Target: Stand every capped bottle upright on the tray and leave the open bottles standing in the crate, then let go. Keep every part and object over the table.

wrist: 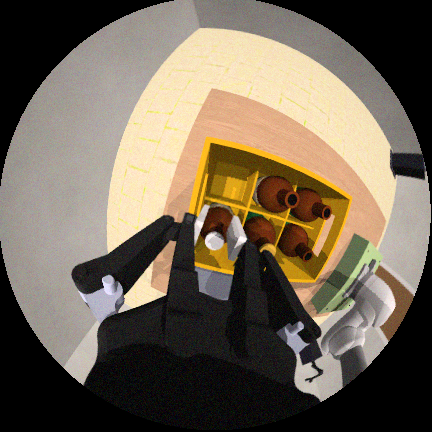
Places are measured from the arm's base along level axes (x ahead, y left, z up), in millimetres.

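Pixels of known places: gripper, fingertip midpoint: (217, 219); arm's base at its link origin: (358, 281).
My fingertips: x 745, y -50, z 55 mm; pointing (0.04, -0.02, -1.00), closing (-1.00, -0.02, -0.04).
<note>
Ahead of a thing's pixels: the offset from my fingertips to its middle. "pt": to the spot under its first point. Level surfaces: height alone.
A yellow crate @(93 mm back, 29 mm right, 66 mm down) (282, 160) with six compartments stands on the wooden table @(154 mm down) (261, 116). Three open brown bottles @(90 mm back, 73 mm right, 68 mm down) (278, 193) @(171 mm back, 86 mm right, 68 mm down) (312, 205) @(182 mm back, 1 mm right, 68 mm down) (294, 241) stand in its far and right compartments. A brown bottle with a white cap @(7 mm back, 32 mm left, 68 mm down) (213, 240) stands in the near left compartment. A second capped bottle @(95 mm back, 18 mm left, 68 mm down) (257, 229) with a yellowish cap stands in the near middle compartment. My gripper (217, 219) hangs over the white-capped bottle with its pale fingertips on either side of the neck, apart and not clamped on it. A grey tray @(pt 100 mm back, 264 mm left, 149 mm down) (217, 284) shows just behind the fingers, below the crate's near wall.
The crate's far left compartment @(pt 4 mm back, 49 mm right, 146 mm down) (229, 185) holds no bottle. A green plate (346, 278) with the pale robot base (362, 314) stands to the right of the crate. A dark box (407, 165) sits at the far right edge.
</note>
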